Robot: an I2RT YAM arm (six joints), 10 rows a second.
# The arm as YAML. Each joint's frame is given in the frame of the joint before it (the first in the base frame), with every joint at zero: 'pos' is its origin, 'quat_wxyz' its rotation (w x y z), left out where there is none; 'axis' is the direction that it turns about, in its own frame. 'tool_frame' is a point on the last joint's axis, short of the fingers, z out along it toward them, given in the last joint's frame.
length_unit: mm
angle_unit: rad
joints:
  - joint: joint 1
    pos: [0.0, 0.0, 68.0]
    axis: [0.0, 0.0, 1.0]
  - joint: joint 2
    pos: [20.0, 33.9, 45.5]
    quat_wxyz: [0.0, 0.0, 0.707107, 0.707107]
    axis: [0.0, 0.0, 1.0]
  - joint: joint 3
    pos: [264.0, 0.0, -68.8]
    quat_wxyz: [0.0, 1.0, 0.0, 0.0]
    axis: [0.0, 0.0, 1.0]
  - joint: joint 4
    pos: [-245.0, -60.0, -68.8]
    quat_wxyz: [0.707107, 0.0, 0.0, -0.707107]
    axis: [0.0, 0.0, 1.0]
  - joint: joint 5
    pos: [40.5, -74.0, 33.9]
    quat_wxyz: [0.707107, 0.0, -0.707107, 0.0]
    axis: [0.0, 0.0, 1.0]
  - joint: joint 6
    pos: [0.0, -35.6, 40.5]
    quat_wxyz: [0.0, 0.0, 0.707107, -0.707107]
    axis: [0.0, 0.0, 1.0]
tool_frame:
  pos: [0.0, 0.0, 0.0]
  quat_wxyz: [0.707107, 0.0, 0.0, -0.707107]
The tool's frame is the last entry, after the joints.
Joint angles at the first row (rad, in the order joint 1, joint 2, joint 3, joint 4, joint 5, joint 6):
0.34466, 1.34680, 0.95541, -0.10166, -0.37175, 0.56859
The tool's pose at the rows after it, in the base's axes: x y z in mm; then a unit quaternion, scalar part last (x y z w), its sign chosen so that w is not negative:
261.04 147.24 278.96 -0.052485 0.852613 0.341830 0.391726
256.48 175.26 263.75 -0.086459 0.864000 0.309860 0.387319
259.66 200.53 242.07 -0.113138 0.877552 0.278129 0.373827
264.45 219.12 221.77 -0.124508 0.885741 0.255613 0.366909
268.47 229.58 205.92 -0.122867 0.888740 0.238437 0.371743
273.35 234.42 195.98 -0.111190 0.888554 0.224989 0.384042
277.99 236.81 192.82 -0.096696 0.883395 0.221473 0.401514
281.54 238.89 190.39 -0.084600 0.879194 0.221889 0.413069
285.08 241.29 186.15 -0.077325 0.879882 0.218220 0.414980
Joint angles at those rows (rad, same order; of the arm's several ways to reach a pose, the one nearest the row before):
0.48277, 1.32201, 0.92717, -0.10089, -0.26226, 0.51671
0.58041, 1.38190, 0.93063, -0.08985, -0.16690, 0.47551
0.64680, 1.48108, 0.95083, -0.07458, -0.09975, 0.44271
0.68685, 1.57147, 0.96685, -0.03988, -0.04901, 0.43202
0.70745, 1.63403, 0.96798, 0.01011, -0.00018, 0.43279
0.71353, 1.67601, 0.96762, 0.05931, 0.04710, 0.44117
0.71354, 1.69851, 0.96759, 0.11044, 0.08182, 0.45338
0.71356, 1.71681, 0.96876, 0.14971, 0.10320, 0.46712
0.71355, 1.74047, 0.97790, 0.16308, 0.11731, 0.47627

